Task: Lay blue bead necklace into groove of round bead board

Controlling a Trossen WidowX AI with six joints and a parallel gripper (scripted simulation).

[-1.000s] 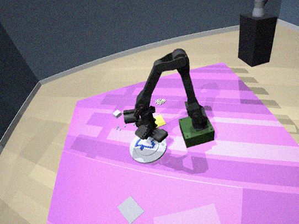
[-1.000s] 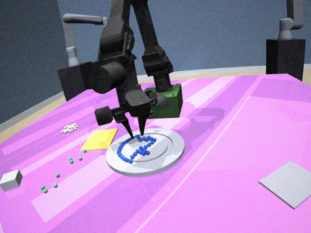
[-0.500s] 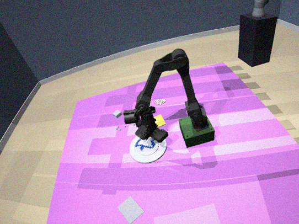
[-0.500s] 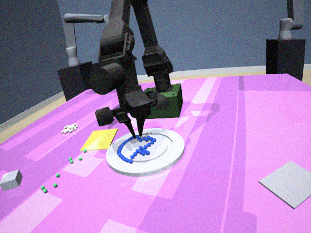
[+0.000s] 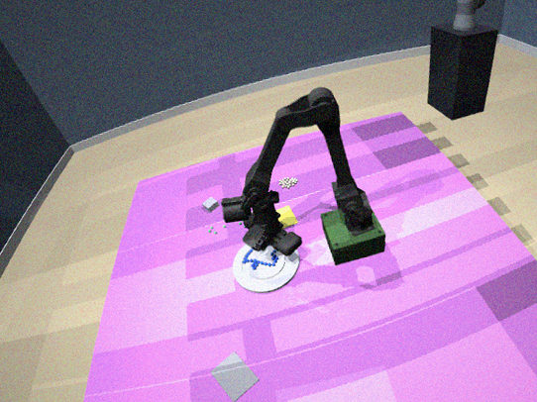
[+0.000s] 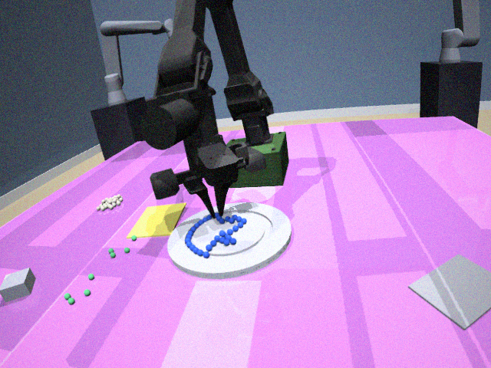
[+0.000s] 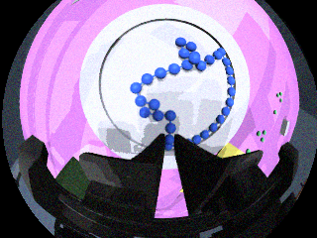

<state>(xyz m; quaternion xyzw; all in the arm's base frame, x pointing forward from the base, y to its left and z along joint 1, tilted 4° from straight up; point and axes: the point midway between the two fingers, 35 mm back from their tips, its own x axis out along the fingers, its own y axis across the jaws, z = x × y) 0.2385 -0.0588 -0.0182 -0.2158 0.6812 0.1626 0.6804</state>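
The round white bead board lies 40 mm ahead of my gripper tip, 30 mm to the left of it and 10 mm below it. From my gripper tip the other things lie so: yellow sheet (130 mm to the right, 20 mm behind, 10 mm below); grey tile (330 mm to the left, 190 mm ahead, 10 mm below); cube (300 mm to the right, 190 mm ahead).
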